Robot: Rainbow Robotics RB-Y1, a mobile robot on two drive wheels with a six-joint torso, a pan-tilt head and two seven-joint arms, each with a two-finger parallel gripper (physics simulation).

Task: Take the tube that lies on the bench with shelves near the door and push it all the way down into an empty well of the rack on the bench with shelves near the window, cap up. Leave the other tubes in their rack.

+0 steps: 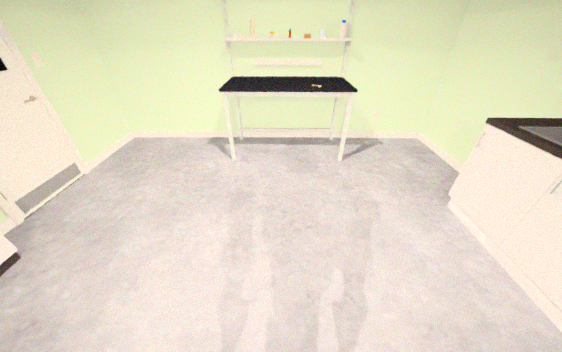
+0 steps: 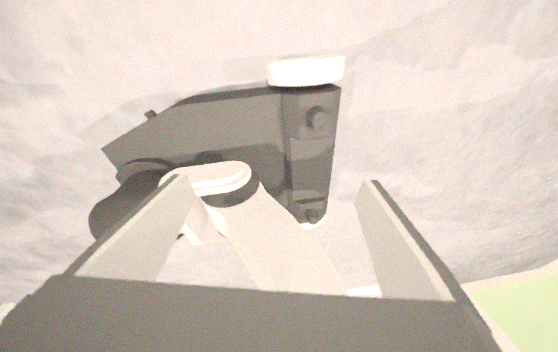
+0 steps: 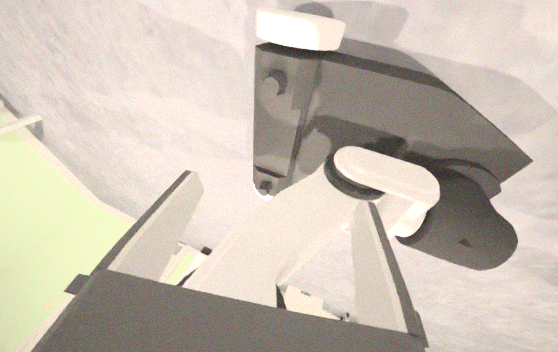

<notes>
I see my left gripper (image 2: 272,188), my right gripper (image 3: 276,194) and a white bin with yellow lid (image 3: 296,300).
</notes>
